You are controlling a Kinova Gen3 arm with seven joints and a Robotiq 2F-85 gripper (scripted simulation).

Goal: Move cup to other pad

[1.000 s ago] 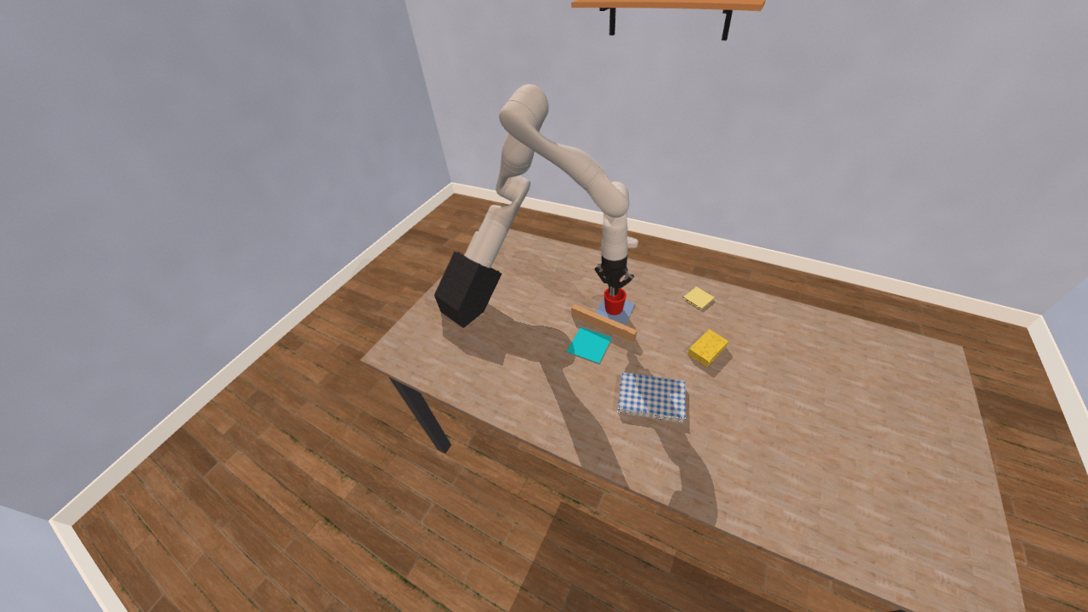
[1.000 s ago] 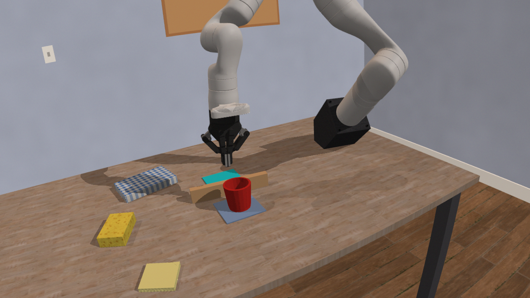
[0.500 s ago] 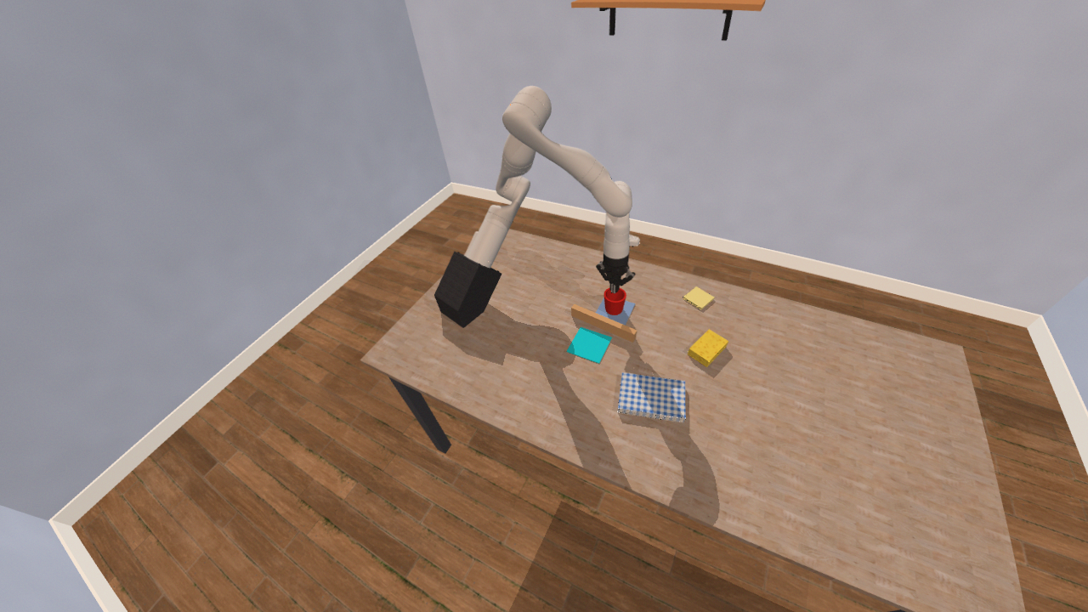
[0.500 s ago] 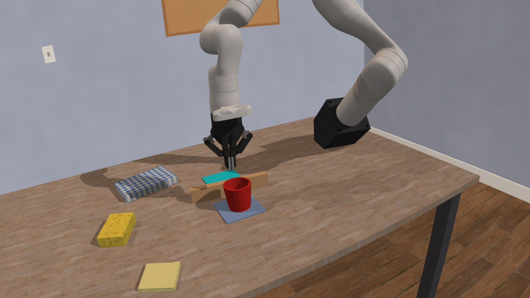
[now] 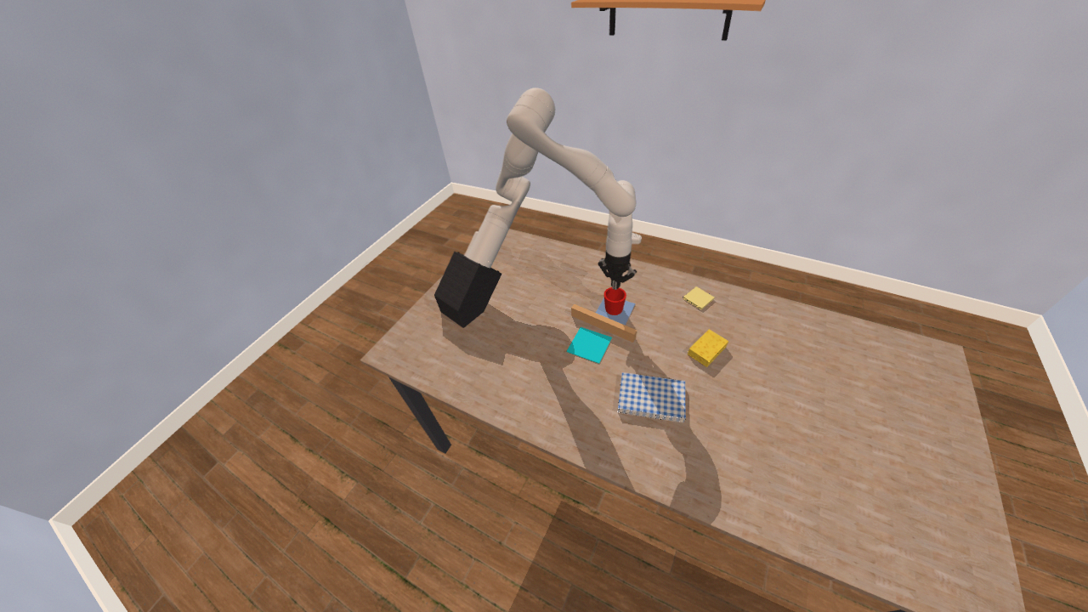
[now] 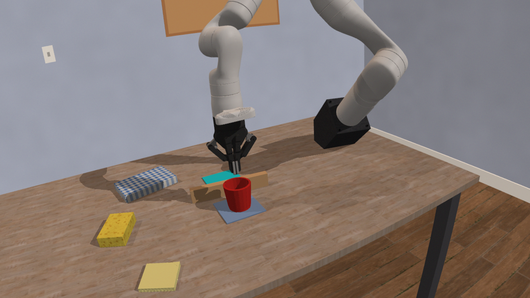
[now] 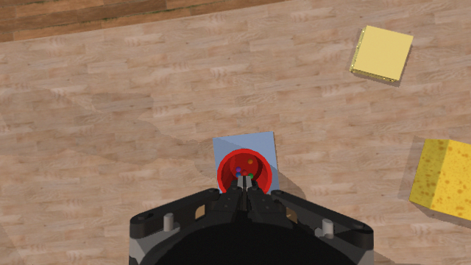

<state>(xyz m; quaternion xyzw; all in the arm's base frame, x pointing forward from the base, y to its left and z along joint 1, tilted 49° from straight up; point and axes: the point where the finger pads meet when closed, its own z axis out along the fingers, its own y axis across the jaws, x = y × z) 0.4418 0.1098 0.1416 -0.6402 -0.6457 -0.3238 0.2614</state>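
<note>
Right now the red cup is 10 cm below my hand. Round my hand: teal pad 18 cm to the right, 13 cm below, 1 cm ahead; wooden rail 11 cm below, 9 cm to the right, 1 cm ahead; grey-blue pad 13 cm below.
</note>
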